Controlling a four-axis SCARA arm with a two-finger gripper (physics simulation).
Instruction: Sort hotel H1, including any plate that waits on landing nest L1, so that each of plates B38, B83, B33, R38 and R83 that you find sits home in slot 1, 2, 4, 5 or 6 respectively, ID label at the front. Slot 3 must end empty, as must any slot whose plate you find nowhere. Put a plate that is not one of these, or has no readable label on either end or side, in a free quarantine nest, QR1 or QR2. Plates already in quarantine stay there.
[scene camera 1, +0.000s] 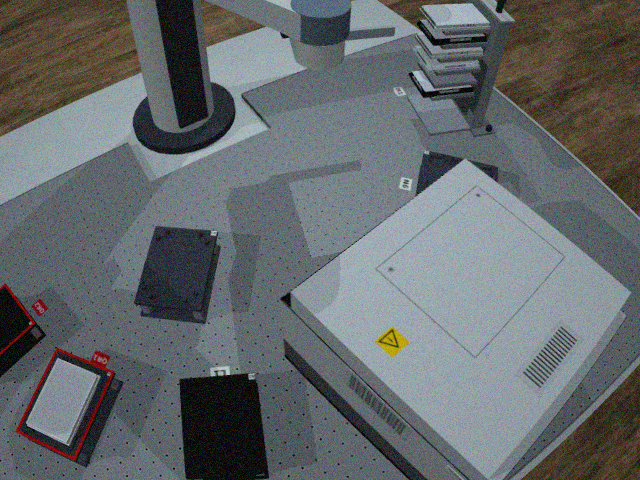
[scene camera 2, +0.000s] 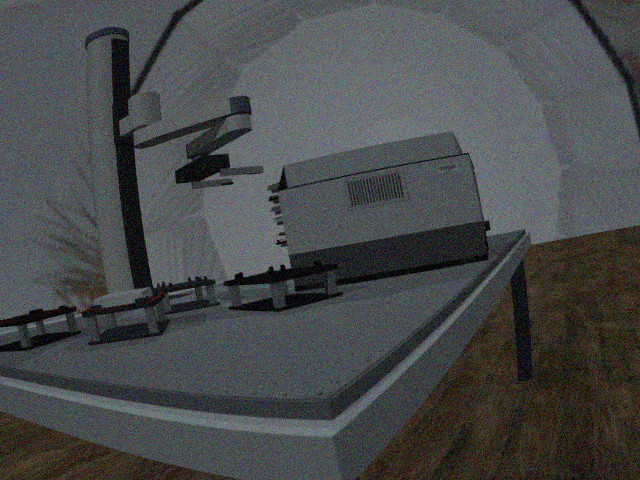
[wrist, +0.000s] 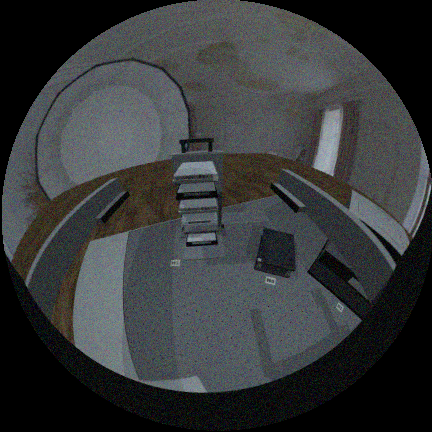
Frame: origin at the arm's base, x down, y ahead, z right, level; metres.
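Where they show: gripper, fingertip midpoint: (scene camera 1: 378, 8) (scene camera 2: 245, 175) (wrist: 197, 178); arm's base, link origin: (scene camera 1: 184, 117).
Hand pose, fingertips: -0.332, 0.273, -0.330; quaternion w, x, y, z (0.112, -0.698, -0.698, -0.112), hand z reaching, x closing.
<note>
Things, the pixels of their top centre, and the offset from my fingertips, as dx, dy, dz. "*": a spot on its surface instead.
- Hotel H1, top centre: (wrist: 199, 138) -0.030, +0.067, -0.217
- top plate, top centre: (scene camera 1: 455, 13) (wrist: 195, 166) +0.032, +0.044, -0.175
- Landing nest L1, top centre: (scene camera 1: 219, 423) (scene camera 2: 275, 267) +0.259, +0.441, +0.590
- Nest QR1, surface spot: (scene camera 1: 37, 389) * +0.269, +0.241, +0.839
- white plate, top centre: (scene camera 2: 123, 292) (scene camera 1: 61, 399) +0.255, +0.285, +0.802
- QR2, top centre: (scene camera 2: 29, 312) +0.263, +0.085, +0.897
- large pale instrument, top centre: (scene camera 1: 480, 293) (scene camera 2: 386, 155) (wrist: 387, 222) +0.076, +0.532, +0.230
- Nest N6, top centre: (scene camera 1: 460, 176) (wrist: 278, 244) +0.263, +0.260, -0.042
- dark nest, top centre: (scene camera 1: 175, 262) (scene camera 2: 180, 279) +0.259, +0.149, +0.521
Hotel H1 (scene camera 1: 488, 77) (wrist: 220, 192) stands at the back right in scene camera 1. Several pale plates are stacked in it with gaps; the top plate (scene camera 1: 454, 15) (wrist: 196, 171) is white. Their labels are too small to read. My gripper (scene camera 2: 247, 175) (wrist: 197, 178) is open and empty, facing the hotel from a distance, its fingers wide to either side of the stack in the wrist view. Landing nest L1 (scene camera 1: 222, 426) (scene camera 2: 281, 275) is black and bears no plate. Nest QR1 (scene camera 1: 37, 389) holds a white plate (scene camera 1: 63, 400) (scene camera 2: 124, 296). The visible part of QR2 (scene camera 1: 12, 317) (scene camera 2: 38, 314) bears no plate.
A large pale instrument (scene camera 1: 465, 258) (scene camera 2: 382, 206) stands at the right, its dark front (wrist: 340, 285) showing in the wrist view. Nest N6 (scene camera 1: 439, 167) (wrist: 276, 248) lies between it and the hotel. Another dark nest (scene camera 1: 178, 268) stands near the arm's column (scene camera 1: 178, 67) (scene camera 2: 116, 165).
</note>
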